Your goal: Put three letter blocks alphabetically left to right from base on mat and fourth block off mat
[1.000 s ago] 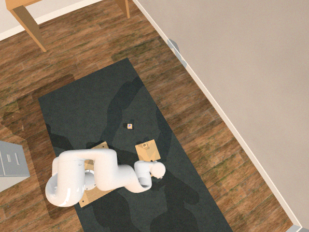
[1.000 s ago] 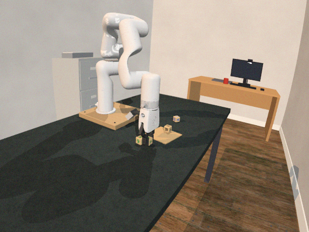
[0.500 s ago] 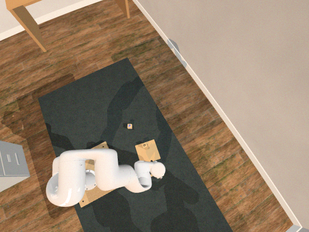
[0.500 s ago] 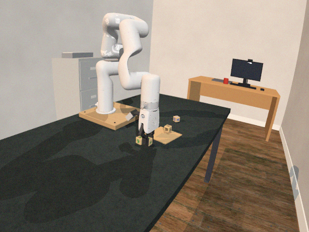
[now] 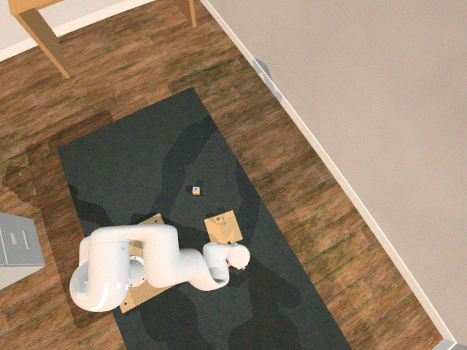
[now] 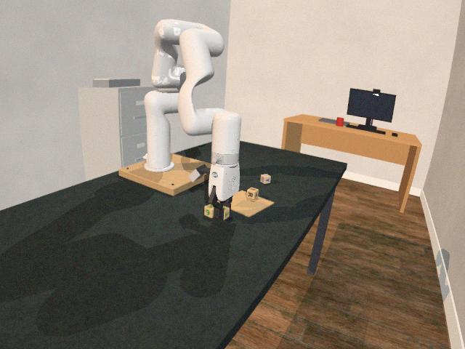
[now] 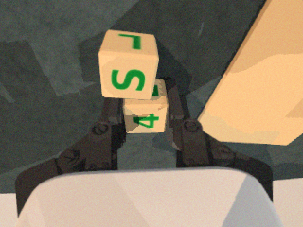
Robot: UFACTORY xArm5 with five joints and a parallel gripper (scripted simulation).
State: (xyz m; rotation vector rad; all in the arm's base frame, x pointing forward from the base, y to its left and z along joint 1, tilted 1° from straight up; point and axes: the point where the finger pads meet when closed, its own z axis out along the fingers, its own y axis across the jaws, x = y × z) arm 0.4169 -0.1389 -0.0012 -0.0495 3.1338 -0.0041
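Right now my hand is 3 cm past the green-lettered block, 1 cm to the left of it and 1 cm above it. Round my hand: tan mat: 13 cm to the left, 2 cm below.
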